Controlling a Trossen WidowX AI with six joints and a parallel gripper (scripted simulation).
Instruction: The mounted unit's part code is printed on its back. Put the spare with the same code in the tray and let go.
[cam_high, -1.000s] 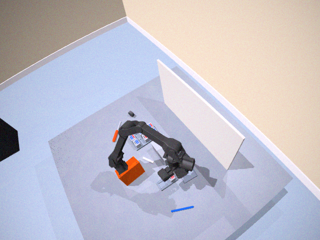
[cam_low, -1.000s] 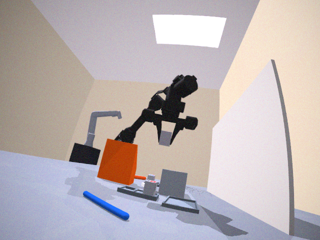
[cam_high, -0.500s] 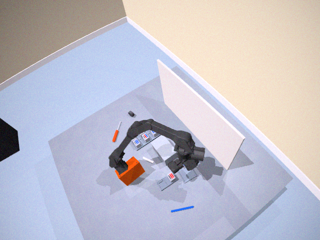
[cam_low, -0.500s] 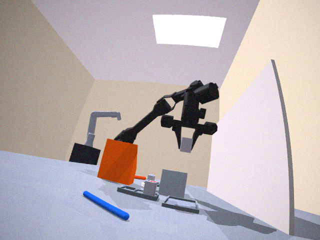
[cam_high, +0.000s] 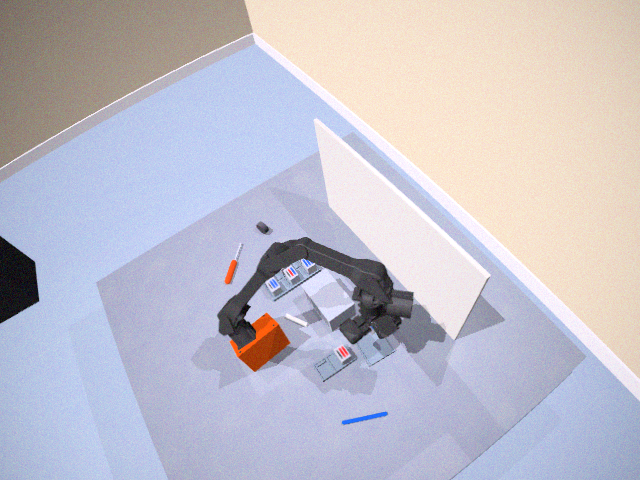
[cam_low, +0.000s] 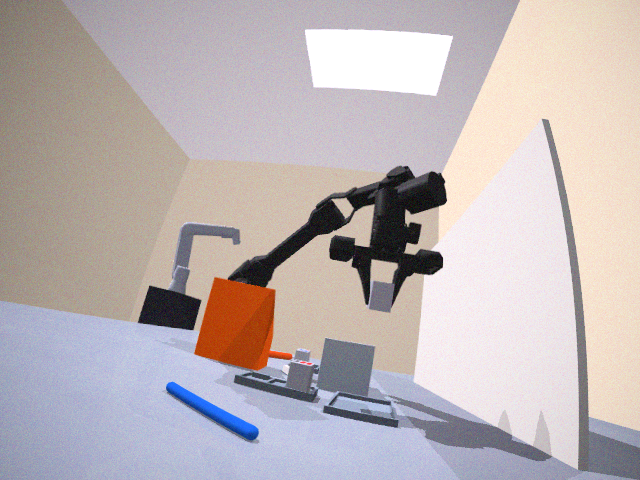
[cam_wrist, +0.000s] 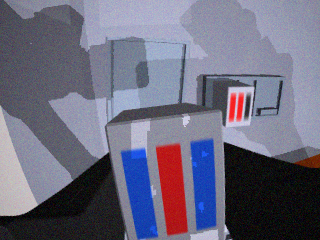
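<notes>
Now: gripper tip 16 cm above the shallow tray. Round my gripper tip: grey mounted unit (5 cm behind, 20 cm to the left, 11 cm below); spare (3 cm above); dark rack (14 cm behind, 1 cm to the left, 15 cm below).
</notes>
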